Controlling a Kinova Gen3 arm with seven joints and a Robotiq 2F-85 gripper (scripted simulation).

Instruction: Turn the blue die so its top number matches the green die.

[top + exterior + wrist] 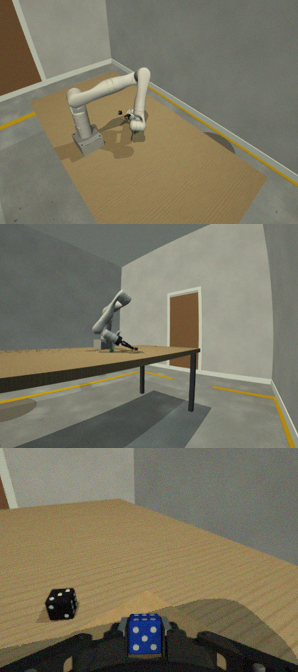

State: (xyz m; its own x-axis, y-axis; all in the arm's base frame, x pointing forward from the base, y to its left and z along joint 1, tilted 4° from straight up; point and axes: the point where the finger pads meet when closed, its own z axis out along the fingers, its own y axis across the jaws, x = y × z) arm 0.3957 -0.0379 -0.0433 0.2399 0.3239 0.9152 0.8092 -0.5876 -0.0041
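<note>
Now: hand 30 mm above the tan mat. Also, from my hand: black die 40 mm behind, 100 mm to the left, 20 mm below; then blue die 10 mm to the left; then green die 90 mm behind, 140 mm to the right, 20 mm below.
</note>
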